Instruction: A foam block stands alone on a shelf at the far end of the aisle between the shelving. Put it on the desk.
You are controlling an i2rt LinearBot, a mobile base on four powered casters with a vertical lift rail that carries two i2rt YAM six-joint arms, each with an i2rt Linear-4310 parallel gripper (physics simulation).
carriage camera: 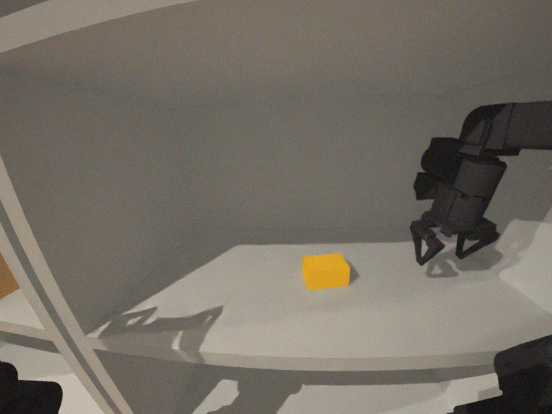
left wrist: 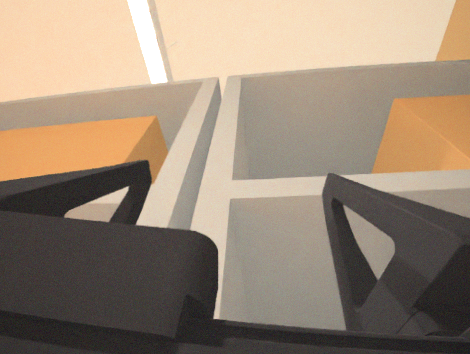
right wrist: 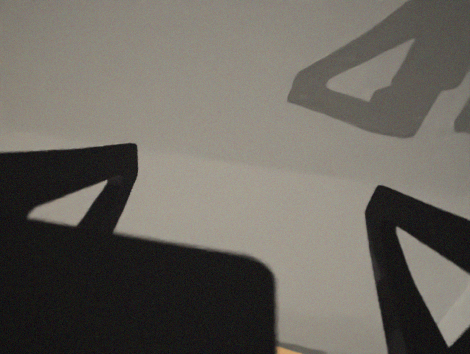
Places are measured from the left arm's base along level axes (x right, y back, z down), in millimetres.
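Pixels of known places: left gripper, fingertip midpoint: (left wrist: 236, 177); right gripper, fingertip midpoint: (carriage camera: 439, 260) (right wrist: 254, 178).
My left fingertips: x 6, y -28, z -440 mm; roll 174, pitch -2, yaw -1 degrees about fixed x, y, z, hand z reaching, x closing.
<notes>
Behind a point stands the place of what it marks.
A yellow foam block (carriage camera: 326, 271) {x 451, y -236, z -152 mm} lies flat on the pale shelf board (carriage camera: 280, 335) {x 348, y -131, z -110 mm}, a little right of the middle in the carriage view. My right gripper (carriage camera: 441, 261) {x 677, y -207, z -173 mm} (right wrist: 254, 178) {x 677, y -207, z -173 mm} is open and empty; in the carriage view it points down over the right part of the shelf, to the right of the block and apart from it. My left gripper (left wrist: 236, 177) {x 6, y -28, z -440 mm} is open and empty and faces other shelving compartments. The block does not show in either wrist view. The desk does not show in these views.
An upright shelf post (carriage camera: 42, 280) {x -33, y -139, z -229 mm} stands left of the compartment, and another board (carriage camera: 100, 20) {x 195, y -112, z -536 mm} runs above. The compartment has side and back walls. Orange boxes (left wrist: 75, 150) {x -309, y -191, z -704 mm} (left wrist: 430, 135) {x 322, y -129, z -699 mm} sit in compartments in the left wrist view. The right gripper's shadow falls on a pale surface.
</notes>
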